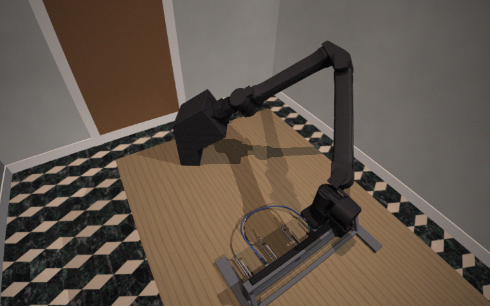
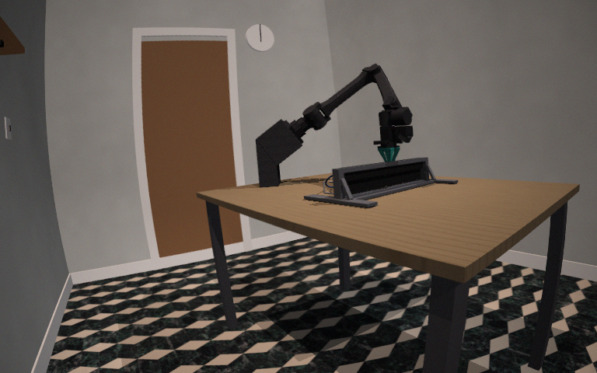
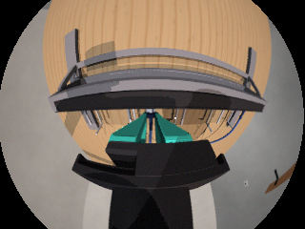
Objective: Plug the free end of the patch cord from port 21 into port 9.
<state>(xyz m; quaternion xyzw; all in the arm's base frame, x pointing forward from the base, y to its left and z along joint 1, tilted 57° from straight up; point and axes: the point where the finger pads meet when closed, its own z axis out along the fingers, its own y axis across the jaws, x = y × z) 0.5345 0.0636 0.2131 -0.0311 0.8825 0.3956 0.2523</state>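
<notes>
The plug is 2 cm ahead of my hand and 1 cm to the left of it.
</notes>
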